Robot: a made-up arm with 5 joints. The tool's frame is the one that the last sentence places.
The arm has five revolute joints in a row. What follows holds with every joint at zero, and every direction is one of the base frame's. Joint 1 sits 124.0 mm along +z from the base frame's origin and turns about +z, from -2.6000 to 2.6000 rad. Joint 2 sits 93.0 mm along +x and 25.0 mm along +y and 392.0 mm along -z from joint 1 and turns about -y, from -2.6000 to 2.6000 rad. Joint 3 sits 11.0 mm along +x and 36.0 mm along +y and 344.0 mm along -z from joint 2 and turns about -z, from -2.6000 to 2.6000 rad. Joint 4 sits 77.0 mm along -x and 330.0 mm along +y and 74.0 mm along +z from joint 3 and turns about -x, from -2.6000 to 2.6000 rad. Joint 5 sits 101.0 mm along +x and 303.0 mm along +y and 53.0 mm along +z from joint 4 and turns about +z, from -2.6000 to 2.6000 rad. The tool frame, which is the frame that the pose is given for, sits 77.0 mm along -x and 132.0 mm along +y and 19.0 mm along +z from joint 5; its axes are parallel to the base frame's.
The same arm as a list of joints. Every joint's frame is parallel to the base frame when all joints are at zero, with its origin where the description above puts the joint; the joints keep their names.
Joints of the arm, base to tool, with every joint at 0 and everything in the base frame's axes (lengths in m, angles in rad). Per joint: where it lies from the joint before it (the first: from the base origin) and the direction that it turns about. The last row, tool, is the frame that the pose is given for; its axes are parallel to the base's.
joint 1: axis +z xyz 0 0 0.124
joint 2: axis -y xyz 0.093 0.025 -0.392
joint 3: axis -z xyz 0.011 0.036 -0.344
joint 4: axis -x xyz -0.077 0.33 0.074
joint 5: axis +z xyz 0.101 0.303 0.053
tool: xyz -0.077 0.132 0.019
Joint limits (rad, base to tool): -2.6..2.6 -2.6..2.6 -2.6..2.6 -2.6..2.6 -2.6..2.6

